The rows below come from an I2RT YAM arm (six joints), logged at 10 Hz.
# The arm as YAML. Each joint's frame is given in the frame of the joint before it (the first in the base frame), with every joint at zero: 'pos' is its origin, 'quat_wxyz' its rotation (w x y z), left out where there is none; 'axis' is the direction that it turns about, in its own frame. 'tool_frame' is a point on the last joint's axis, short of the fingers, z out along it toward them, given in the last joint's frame.
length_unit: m
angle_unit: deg
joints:
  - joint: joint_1
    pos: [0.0, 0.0, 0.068]
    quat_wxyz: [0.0, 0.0, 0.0, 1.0]
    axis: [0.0, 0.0, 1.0]
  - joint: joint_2
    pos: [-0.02, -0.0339, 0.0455]
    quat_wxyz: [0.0, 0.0, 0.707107, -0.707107]
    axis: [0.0, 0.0, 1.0]
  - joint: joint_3
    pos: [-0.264, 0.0, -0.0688]
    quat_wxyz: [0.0, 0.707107, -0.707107, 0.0]
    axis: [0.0, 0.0, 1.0]
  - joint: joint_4
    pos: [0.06, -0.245, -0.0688]
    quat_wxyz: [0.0, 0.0, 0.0, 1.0]
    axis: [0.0, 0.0, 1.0]
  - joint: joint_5
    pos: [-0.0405, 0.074, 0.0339]
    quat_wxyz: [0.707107, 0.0, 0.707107, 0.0]
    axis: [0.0, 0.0, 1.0]
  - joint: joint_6
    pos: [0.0, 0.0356, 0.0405]
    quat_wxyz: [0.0, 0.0, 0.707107, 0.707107]
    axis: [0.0, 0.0, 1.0]
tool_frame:
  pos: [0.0, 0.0, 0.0]
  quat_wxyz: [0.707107, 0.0, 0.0, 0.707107]
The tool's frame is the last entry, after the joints.
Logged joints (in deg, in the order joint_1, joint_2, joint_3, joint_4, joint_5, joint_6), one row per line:
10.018, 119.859, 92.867, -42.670, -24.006, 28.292
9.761, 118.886, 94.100, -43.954, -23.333, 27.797
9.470, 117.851, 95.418, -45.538, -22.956, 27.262
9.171, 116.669, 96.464, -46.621, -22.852, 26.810
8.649, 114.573, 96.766, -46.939, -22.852, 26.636
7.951, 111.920, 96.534, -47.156, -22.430, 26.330
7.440, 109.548, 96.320, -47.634, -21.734, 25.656
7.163, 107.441, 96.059, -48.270, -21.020, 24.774
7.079, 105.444, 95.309, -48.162, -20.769, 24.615
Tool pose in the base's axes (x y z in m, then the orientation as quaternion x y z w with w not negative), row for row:
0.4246, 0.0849, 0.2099, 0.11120, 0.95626, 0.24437, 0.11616
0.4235, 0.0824, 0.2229, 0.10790, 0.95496, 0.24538, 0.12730
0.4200, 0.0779, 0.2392, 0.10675, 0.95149, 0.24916, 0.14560
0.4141, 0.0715, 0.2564, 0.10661, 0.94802, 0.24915, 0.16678
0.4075, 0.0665, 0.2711, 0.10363, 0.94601, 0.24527, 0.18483
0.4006, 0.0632, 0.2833, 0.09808, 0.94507, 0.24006, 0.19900
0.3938, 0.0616, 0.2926, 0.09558, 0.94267, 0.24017, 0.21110
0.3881, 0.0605, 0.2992, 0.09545, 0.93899, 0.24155, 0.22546
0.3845, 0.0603, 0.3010, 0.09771, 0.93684, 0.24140, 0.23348
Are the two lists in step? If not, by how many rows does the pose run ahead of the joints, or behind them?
The pose runs 2 rows ahead of the joints: the pose in row i belongs to the joints in row i + 2.
